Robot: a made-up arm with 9 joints. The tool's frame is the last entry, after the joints.
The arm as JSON. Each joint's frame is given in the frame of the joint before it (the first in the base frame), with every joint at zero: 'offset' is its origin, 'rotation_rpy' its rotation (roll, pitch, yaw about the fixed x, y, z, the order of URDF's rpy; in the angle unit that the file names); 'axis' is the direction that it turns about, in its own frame. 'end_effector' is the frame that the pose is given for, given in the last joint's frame.
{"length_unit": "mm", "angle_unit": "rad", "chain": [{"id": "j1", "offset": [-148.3, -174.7, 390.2], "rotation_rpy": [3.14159, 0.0, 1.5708], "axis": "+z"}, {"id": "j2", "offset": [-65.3, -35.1, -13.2], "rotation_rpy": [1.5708, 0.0, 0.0], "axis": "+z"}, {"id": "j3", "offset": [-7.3, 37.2, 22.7], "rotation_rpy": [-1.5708, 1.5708, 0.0], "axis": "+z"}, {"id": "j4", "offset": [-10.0, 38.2, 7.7], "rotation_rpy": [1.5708, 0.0, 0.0], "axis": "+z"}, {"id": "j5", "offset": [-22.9, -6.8, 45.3], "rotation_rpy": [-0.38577, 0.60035, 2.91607], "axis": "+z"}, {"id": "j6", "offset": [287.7, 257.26, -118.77], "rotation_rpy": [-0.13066, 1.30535, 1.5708], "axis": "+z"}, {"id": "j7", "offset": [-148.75, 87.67, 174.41], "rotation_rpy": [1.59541, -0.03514, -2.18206], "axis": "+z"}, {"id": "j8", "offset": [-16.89, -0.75, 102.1], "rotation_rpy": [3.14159, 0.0, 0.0], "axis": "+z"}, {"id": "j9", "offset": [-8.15, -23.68, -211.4], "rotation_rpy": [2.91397, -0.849, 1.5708], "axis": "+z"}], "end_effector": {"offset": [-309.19, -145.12, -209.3], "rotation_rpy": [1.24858, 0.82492, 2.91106]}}
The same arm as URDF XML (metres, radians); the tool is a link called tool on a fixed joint. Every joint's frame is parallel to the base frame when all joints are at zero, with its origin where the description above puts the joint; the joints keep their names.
<robot name="arm">
  <joint name="tool_joint" type="fixed">
    <parent link="link9"/>
    <child link="tool"/>
    <origin xyz="0.1837 0.1190 0.3355" rpy="0.0000 -1.5708 0.0000"/>
  </joint>
  <joint name="j9" type="continuous">
    <parent link="link8"/>
    <child link="link9"/>
    <origin xyz="0.0078 0.2114 0.0238" rpy="0.0000 0.0000 0.0000"/>
    <axis xyz="-0.214898 0.643693 -0.734492"/>
  </joint>
  <joint name="j8" type="continuous">
    <parent link="link7"/>
    <child link="link8"/>
    <origin xyz="0.0169 0.1021 -0.0005" rpy="0.0000 0.0000 0.0000"/>
    <axis xyz="0 -1 0"/>
  </joint>
  <joint name="j7" type="continuous">
    <parent link="link6"/>
    <child link="link7"/>
    <origin xyz="-0.0223 0.1678 0.1777" rpy="0.0000 0.0000 0.0000"/>
    <axis xyz="0 1 0"/>
  </joint>
  <joint name="j6" type="continuous">
    <parent link="link5"/>
    <child link="link6"/>
    <origin xyz="-0.1608 -0.3332 0.1618" rpy="0.0000 0.0000 0.0000"/>
    <axis xyz="-0.049798 -0.024599 0.998456"/>
  </joint>
  <joint name="j5" type="continuous">
    <parent link="link4"/>
    <child link="link5"/>
    <origin xyz="-0.0229 0.0453 0.0068" rpy="0.0000 0.0000 0.0000"/>
    <axis xyz="-0.594299 0.764499 0.2497"/>
  </joint>
  <joint name="j4" type="continuous">
    <parent link="link3"/>
    <child link="link4"/>
    <origin xyz="-0.0100 -0.0382 -0.0077" rpy="0.0000 0.0000 0.0000"/>
    <axis xyz="0 1 0"/>
  </joint>
  <joint name="j3" type="continuous">
    <parent link="link2"/>
    <child link="link3"/>
    <origin xyz="-0.0227 -0.0073 -0.0372" rpy="0.0000 0.0000 0.0000"/>
    <axis xyz="0 0 -1"/>
  </joint>
  <joint name="j2" type="continuous">
    <parent link="link1"/>
    <child link="link2"/>
    <origin xyz="-0.0351 -0.0653 0.0132" rpy="0.0000 0.0000 0.0000"/>
    <axis xyz="-1 0 0"/>
  </joint>
  <joint name="j1" type="continuous">
    <parent link="base"/>
    <child link="link1"/>
    <origin xyz="-0.1483 -0.1747 0.3902" rpy="0.0000 0.0000 0.0000"/>
    <axis xyz="0 0 -1"/>
  </joint>
  <link name="base"/>
  <link name="link1"/>
  <link name="link2"/>
  <link name="link3"/>
  <link name="link4"/>
  <link name="link5"/>
  <link name="link6"/>
  <link name="link7"/>
  <link name="link8"/>
  <link name="link9"/>
  <link name="tool"/>
</robot>

